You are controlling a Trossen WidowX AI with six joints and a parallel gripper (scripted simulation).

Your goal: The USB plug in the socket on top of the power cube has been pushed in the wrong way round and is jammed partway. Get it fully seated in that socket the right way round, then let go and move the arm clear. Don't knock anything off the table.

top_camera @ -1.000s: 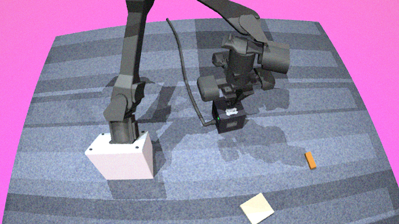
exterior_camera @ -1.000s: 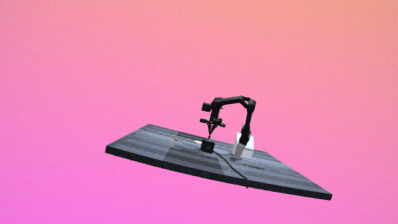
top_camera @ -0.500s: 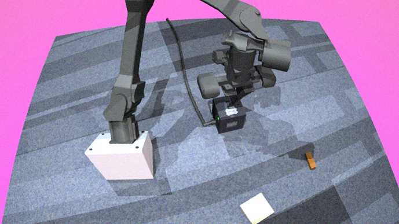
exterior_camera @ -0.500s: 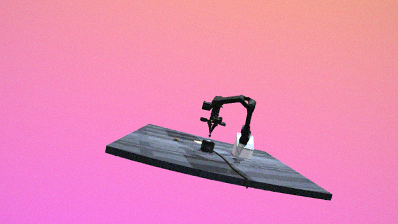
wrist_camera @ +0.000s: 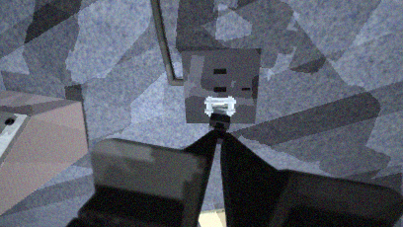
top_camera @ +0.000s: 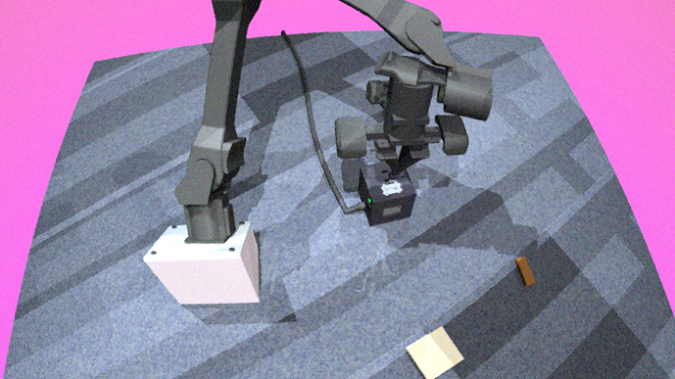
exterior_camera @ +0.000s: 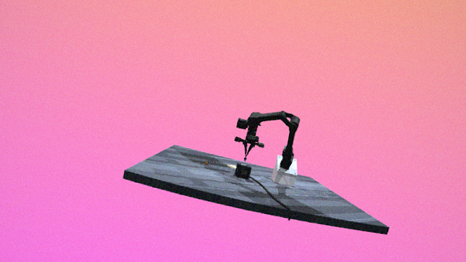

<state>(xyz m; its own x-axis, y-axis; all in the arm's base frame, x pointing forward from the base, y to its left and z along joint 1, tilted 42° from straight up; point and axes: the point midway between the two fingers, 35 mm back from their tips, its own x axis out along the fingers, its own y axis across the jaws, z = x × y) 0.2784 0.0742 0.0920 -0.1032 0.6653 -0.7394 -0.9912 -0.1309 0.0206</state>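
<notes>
The USB plug is 2 cm below my gripper tip. Round my gripper tip: cream flat square: 26 cm to the right, 13 cm below, 7 cm ahead.
</notes>
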